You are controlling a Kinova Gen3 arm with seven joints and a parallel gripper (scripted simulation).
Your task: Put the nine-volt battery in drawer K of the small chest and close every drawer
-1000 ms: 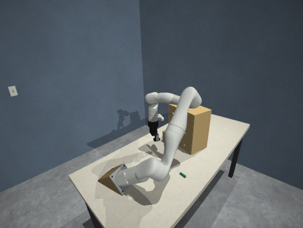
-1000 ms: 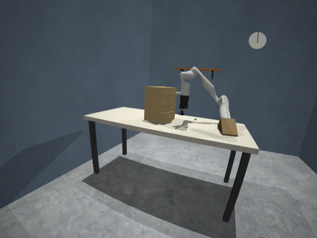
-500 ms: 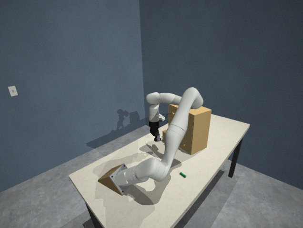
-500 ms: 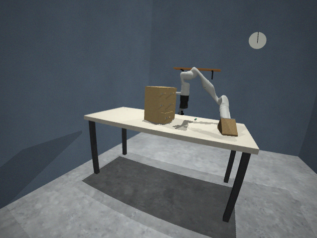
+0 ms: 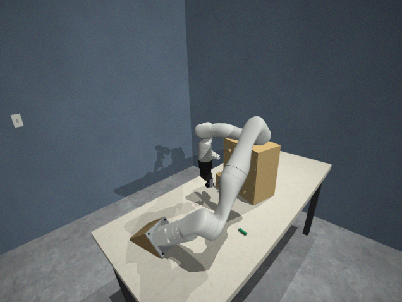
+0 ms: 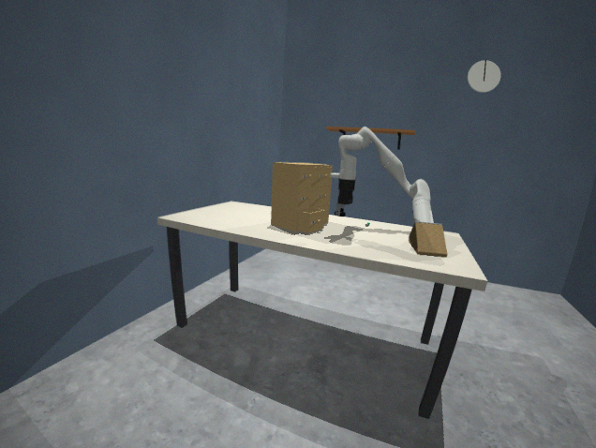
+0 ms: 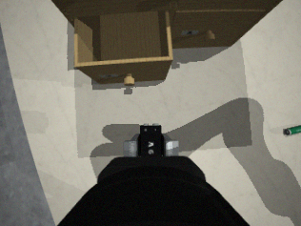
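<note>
Right now the nine-volt battery is 10 mm ahead of my hand and 10 mm below it. The rest, counted from my hand: green cylinder 100 mm behind, 310 mm to the right, 110 mm below.
</note>
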